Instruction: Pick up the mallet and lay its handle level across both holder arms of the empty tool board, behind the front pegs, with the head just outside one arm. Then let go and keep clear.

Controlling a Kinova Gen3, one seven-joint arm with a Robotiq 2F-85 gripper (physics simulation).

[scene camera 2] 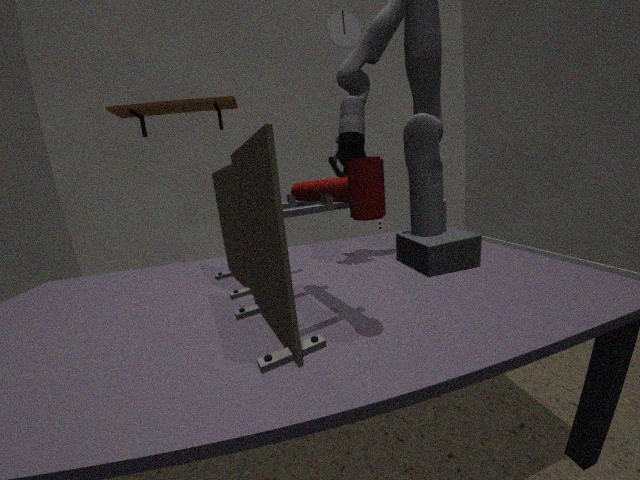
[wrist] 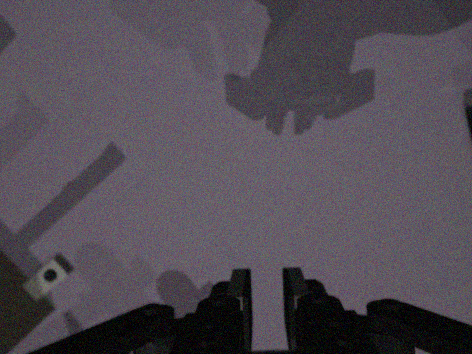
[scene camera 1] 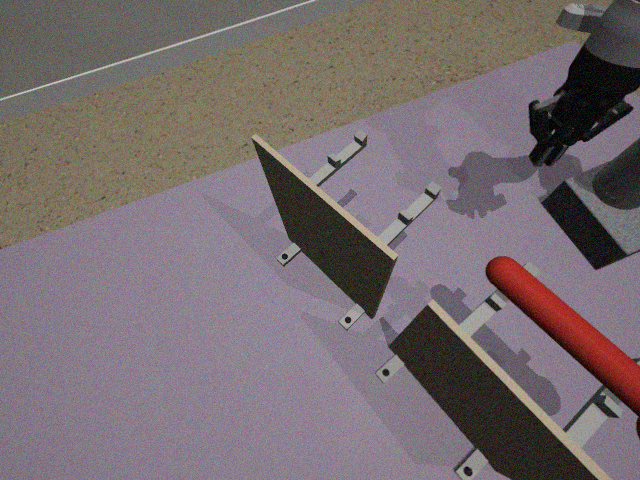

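Where they show: gripper, between the fingertips: (wrist: 267, 293) (scene camera 1: 540, 162); arm's base, origin of its link: (scene camera 2: 427, 232) (scene camera 1: 619, 187).
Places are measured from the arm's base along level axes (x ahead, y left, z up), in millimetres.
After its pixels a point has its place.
The red mallet's handle (scene camera 1: 568, 328) {x 373, y 134, z 176 mm} (scene camera 2: 320, 189) {x 373, y 181, z 162 mm} lies about level across both holder arms of the lower-right tool board (scene camera 1: 465, 372) {x 502, y 122, z 181 mm} (scene camera 2: 263, 217) {x 479, y 227, z 131 mm}, between rear and front pegs. Its head (scene camera 2: 367, 188) {x 343, y 298, z 159 mm} is upright, just outside the arm nearer scene camera 2, and is mostly cut off in scene camera 1. The other tool board (scene camera 1: 330, 232) {x 550, y -106, z 157 mm} (scene camera 2: 222, 206) {x 571, y -174, z 136 mm} has bare holder arms. My gripper (scene camera 1: 542, 160) {x 214, y -67, z 140 mm} (wrist: 267, 293) {x 214, y -67, z 140 mm} is above the table, apart from the mallet and boards. Its fingers are nearly together, with a narrow gap and nothing between them. In scene camera 2 the fingertips are hidden by the mallet head.
The robot's base block (scene camera 1: 578, 227) {x 77, y 23, z -52 mm} (scene camera 2: 439, 253) {x 51, y 109, z -30 mm} stands on the table (scene camera 1: 155, 335) {x 917, y -179, z -90 mm} (scene camera 2: 155, 392) {x 672, y 266, z -90 mm}, on the side the holder arms point to. A wooden wall shelf (scene camera 2: 173, 106) is far back. A board corner (wrist: 15, 300) {x 522, y -43, z -59 mm} shows at the wrist view's lower left.
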